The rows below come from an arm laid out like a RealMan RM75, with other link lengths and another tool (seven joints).
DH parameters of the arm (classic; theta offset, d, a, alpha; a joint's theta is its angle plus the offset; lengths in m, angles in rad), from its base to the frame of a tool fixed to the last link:
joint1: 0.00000 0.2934 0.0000 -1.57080
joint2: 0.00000 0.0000 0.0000 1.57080
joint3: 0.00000 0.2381 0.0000 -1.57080
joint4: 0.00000 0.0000 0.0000 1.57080
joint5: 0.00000 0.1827 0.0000 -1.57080
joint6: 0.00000 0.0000 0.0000 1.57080
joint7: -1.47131 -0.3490 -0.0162 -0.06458
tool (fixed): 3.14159 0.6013 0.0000 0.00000
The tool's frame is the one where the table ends.
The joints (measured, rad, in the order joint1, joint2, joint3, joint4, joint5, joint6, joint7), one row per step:
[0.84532 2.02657 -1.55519 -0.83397 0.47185 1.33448 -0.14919]
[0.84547 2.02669 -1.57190 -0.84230 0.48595 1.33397 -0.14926]
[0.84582 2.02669 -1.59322 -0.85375 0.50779 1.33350 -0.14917]
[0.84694 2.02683 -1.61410 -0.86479 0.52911 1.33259 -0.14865]
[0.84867 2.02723 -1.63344 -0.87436 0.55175 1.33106 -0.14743]
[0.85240 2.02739 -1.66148 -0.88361 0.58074 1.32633 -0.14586]
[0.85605 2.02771 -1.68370 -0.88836 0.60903 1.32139 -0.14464]
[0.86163 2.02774 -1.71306 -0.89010 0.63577 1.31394 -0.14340]
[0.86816 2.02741 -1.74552 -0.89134 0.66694 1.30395 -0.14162]
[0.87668 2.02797 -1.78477 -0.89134 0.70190 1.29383 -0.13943]
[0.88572 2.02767 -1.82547 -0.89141 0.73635 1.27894 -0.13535]
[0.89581 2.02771 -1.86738 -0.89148 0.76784 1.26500 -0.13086]
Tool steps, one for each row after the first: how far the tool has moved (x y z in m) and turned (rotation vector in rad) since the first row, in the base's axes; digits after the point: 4 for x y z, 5 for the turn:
[-0.0030 -0.0008 -0.0023 -0.00946 0.00502 0.01128]
[-0.0078 -0.0022 -0.0058 -0.02221 0.01524 0.02501]
[-0.0127 -0.0035 -0.0093 -0.03476 0.02543 0.03881]
[-0.0180 -0.0051 -0.0131 -0.04677 0.03787 0.05043]
[-0.0242 -0.0072 -0.0180 -0.06331 0.05121 0.06669]
[-0.0298 -0.0098 -0.0228 -0.07771 0.06626 0.07648]
[-0.0342 -0.0125 -0.0274 -0.09523 0.07450 0.08971]
[-0.0391 -0.0156 -0.0326 -0.11353 0.08504 0.10344]
[-0.0442 -0.0201 -0.0385 -0.13767 0.09422 0.11796]
[-0.0491 -0.0238 -0.0443 -0.15771 0.10305 0.13387]
[-0.0532 -0.0278 -0.0497 -0.17883 0.10780 0.15034]

